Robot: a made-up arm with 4 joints.
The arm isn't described. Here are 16 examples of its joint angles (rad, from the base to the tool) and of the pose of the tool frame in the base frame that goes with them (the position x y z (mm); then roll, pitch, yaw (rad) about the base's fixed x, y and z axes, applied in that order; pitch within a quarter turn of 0, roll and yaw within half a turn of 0).
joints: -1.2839 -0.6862 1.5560 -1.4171
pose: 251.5 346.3 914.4 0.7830 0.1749 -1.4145
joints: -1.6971 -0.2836 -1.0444 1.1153
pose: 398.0 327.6 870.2 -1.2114 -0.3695 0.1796
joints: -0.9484 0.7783 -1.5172 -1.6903
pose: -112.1 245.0 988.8 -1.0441 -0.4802 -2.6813
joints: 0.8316 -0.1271 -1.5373 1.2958
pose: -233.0 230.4 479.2 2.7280 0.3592 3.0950
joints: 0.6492 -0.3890 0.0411 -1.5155
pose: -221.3 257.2 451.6 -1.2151 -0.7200 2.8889
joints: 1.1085 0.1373 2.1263 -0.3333
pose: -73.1 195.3 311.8 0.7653 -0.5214 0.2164
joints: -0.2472 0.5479 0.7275 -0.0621
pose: -245.1 332.2 791.9 0.5205 -0.5389 0.4248
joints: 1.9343 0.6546 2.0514 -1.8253
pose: 204.8 -36.4 253.4 0.3538 -0.9733 2.1562
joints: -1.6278 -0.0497 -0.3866 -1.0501
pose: 290.0 418.9 1023.2 1.0281 -0.4372 0.1847
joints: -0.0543 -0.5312 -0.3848 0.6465
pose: -38.8 324.2 741.0 -1.7805 -1.2784 1.0401
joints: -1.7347 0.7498 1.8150 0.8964
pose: 207.4 347.5 1090.9 2.8815 1.0166 2.8475
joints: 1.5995 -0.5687 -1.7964 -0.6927
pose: 128.2 220.1 314.1 2.6655 1.0240 1.1817
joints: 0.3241 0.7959 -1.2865 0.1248
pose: -357.0 183.9 549.7 -2.1251 -0.0674 -2.7778
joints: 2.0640 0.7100 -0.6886 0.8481
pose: 252.6 42.0 205.1 -2.0614 0.6659 -2.4179
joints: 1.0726 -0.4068 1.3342 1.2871
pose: 39.0 182.7 336.4 -0.0041 -0.6723 -0.7898
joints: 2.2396 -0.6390 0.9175 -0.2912
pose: 227.9 209.1 360.4 -2.4731 -0.4852 -2.6369
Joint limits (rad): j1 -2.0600..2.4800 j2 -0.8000..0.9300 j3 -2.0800..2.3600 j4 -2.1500..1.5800
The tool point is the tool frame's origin. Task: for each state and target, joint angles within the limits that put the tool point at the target. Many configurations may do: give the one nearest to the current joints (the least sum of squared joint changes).
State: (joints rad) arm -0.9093 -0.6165 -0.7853 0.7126
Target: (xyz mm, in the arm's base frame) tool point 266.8 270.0 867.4
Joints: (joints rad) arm -1.2886 -0.7873 -0.7928 1.4122
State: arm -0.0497 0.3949 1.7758 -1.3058
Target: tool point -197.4 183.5 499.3
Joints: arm 0.6900 0.1050 2.1975 -1.3954
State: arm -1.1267 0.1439 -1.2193 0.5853
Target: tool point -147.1 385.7 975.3
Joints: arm -0.5981 0.4541 -1.4042 0.4467
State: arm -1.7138 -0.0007 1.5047 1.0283
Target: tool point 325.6 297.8 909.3
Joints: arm -2.0587 0.1827 0.7381 1.5800
